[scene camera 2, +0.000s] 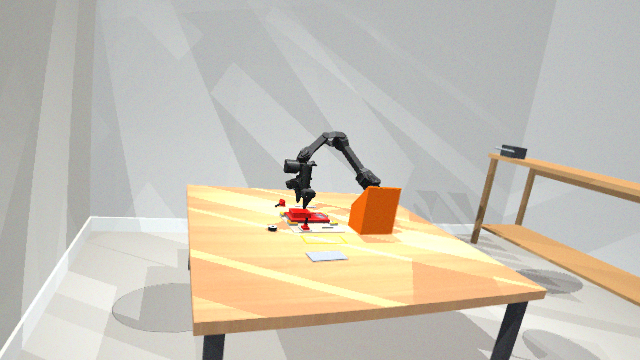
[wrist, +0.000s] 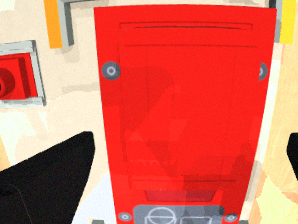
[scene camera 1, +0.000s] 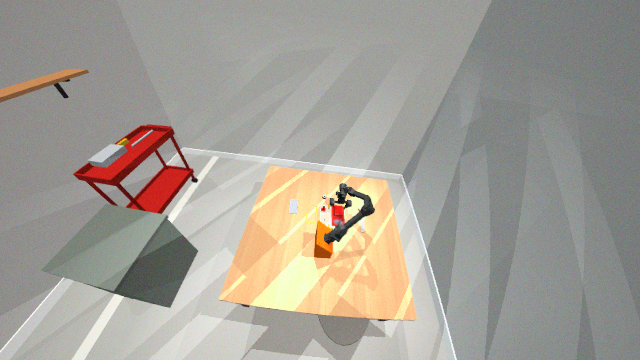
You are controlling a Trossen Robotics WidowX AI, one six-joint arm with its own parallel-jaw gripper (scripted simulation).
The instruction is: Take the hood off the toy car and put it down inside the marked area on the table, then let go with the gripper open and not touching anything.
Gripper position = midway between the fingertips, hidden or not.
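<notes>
My gripper [wrist: 193, 142] open, holding nothing. Red hood [wrist: 188, 93] present.
</notes>
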